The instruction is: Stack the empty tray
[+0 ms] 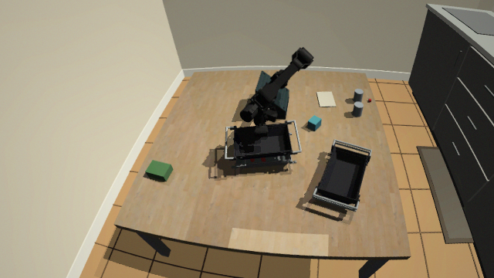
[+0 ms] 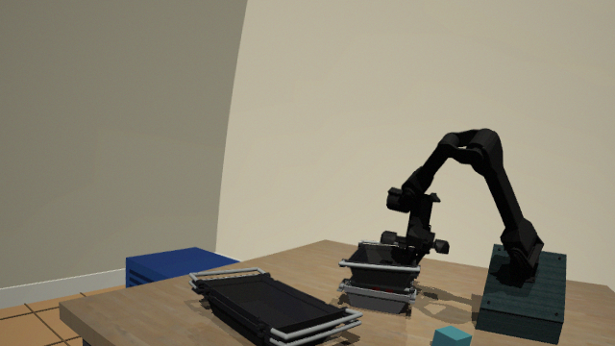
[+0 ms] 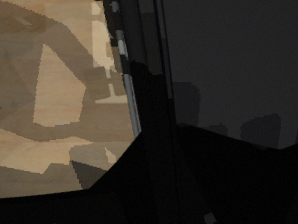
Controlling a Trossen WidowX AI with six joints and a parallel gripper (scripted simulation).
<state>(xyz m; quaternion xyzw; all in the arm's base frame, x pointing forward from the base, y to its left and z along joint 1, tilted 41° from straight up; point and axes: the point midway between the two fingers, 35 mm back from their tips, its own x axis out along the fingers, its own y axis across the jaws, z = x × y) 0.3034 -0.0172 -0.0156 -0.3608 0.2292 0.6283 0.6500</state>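
Now: the black tray 7 cm ahead of my gripper tip, 1 cm to the left of it and 3 cm above it. Also, from my gripper tip: green block 20 cm ahead, 50 cm to the right, 7 cm below; then teal cube 16 cm behind, 27 cm to the left, 6 cm below; then beige pad 40 cm behind, 35 cm to the left, 8 cm below.
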